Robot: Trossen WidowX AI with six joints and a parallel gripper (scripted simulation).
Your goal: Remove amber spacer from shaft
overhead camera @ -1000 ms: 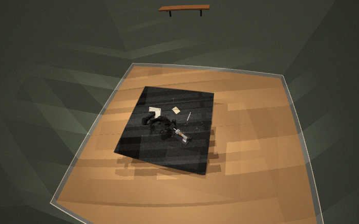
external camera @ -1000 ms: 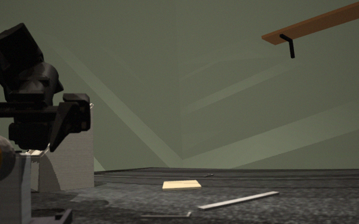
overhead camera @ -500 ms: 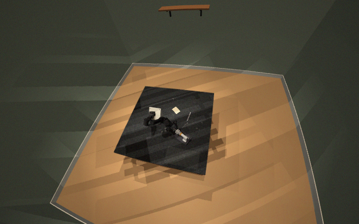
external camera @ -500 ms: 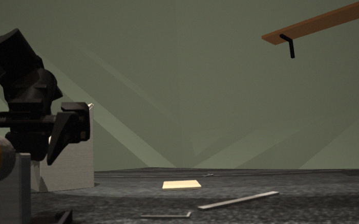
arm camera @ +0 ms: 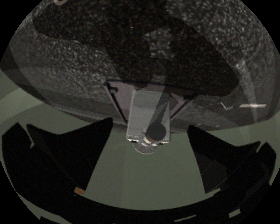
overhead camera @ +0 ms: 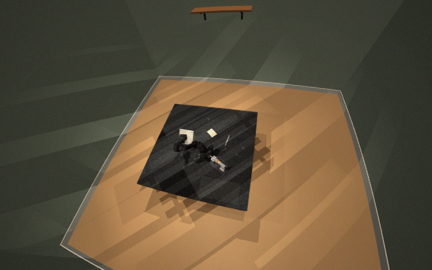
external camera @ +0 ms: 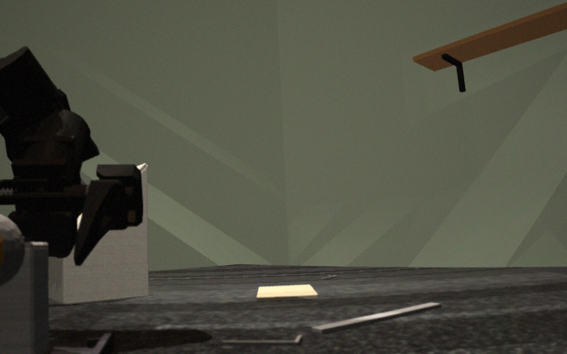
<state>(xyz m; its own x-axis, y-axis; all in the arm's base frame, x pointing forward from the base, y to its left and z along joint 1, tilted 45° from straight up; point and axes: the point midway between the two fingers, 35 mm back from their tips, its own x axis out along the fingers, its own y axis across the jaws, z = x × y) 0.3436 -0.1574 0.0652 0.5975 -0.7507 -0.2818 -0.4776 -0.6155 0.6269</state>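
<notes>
Now: the amber spacer 9 cm ahead of my gripper tip, 5 cm to the right of it and 1 cm above it. The rest, counted from my gripper tip: thin grey bar 14 cm ahead, 28 cm to the left, 7 cm below; tan flat plate 8 cm behind, 36 cm to the left, 6 cm below.
</notes>
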